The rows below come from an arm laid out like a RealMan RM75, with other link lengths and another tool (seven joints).
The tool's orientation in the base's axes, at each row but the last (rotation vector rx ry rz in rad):
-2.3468, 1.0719, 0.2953
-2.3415, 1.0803, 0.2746
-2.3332, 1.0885, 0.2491
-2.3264, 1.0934, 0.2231
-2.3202, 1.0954, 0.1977
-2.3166, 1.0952, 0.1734
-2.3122, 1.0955, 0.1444
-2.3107, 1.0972, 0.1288
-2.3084, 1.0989, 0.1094
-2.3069, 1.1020, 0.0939
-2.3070, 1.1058, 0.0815
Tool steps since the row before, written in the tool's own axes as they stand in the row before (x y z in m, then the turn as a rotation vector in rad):
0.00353, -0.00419, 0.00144, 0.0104, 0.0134, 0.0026
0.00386, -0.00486, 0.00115, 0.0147, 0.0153, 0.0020
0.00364, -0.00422, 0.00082, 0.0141, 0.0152, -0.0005
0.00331, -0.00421, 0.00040, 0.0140, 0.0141, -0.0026
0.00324, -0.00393, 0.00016, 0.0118, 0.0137, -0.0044
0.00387, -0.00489, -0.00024, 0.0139, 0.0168, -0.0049
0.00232, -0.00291, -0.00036, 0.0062, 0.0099, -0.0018
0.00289, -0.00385, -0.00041, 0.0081, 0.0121, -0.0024
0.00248, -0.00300, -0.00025, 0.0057, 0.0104, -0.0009
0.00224, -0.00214, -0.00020, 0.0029, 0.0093, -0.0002
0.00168, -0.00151, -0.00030, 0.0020, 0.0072, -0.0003
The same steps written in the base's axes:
0.00551, 0.00082, -0.00103, -0.0031, -0.0124, -0.0115
0.00624, 0.00074, -0.00059, -0.0018, -0.0165, -0.0134
0.00561, 0.00028, -0.00039, -0.0022, -0.0174, -0.0111
0.00536, 0.00020, 0.00018, -0.0016, -0.0179, -0.0088
0.00508, -0.00007, 0.00038, -0.0030, -0.0172, -0.0064
0.00615, -0.00026, 0.00100, -0.0040, -0.0205, -0.0080
0.00363, -0.00031, 0.00085, -0.0035, -0.0101, -0.0050
0.00468, -0.00027, 0.00117, -0.0040, -0.0128, -0.0061
0.00379, -0.00035, 0.00083, -0.0040, -0.0096, -0.0058
0.00300, -0.00060, 0.00050, -0.0049, -0.0067, -0.0050
0.00215, -0.00058, 0.00047, -0.0040, -0.0051, -0.0037

